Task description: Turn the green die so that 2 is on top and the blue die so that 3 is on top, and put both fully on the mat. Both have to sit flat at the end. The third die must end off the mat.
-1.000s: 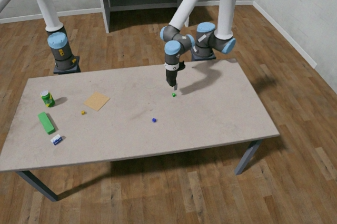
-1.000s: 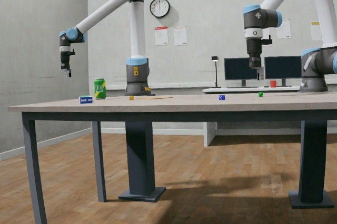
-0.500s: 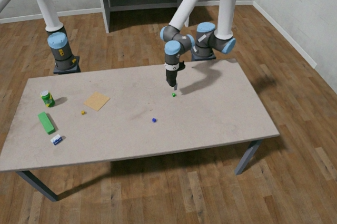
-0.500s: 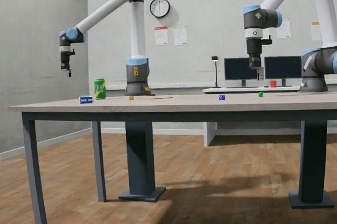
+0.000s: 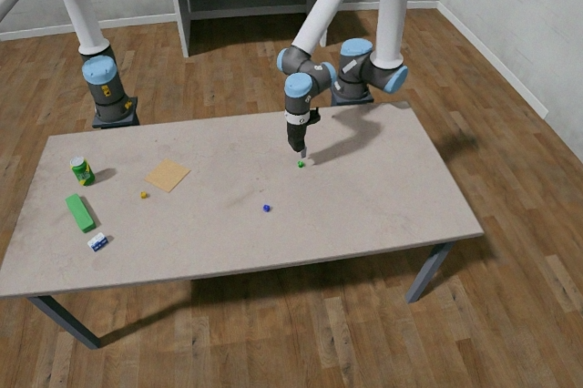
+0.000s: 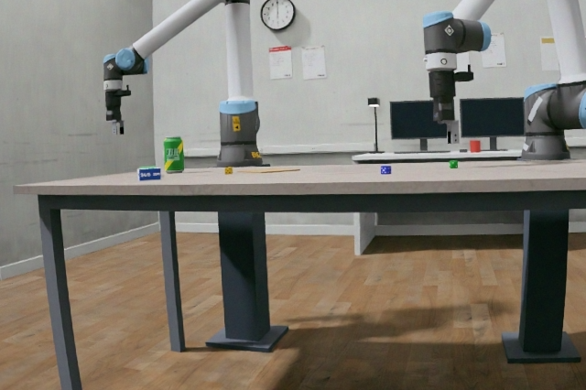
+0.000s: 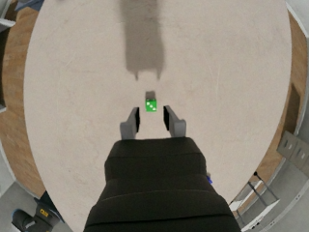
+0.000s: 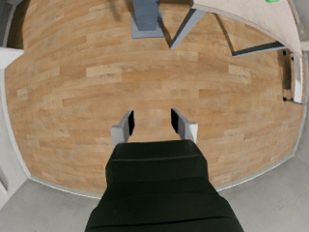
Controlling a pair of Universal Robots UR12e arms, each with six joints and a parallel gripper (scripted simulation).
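Note:
Now: left hand 80 mm above the green die. Also, from my left hand: blue die (210 mm ahead, 170 mm to the right, 80 mm below); yellow die (650 mm to the right, 80 mm below, 80 mm ahead); tan mat (560 mm to the right, 80 mm below, 30 mm behind).

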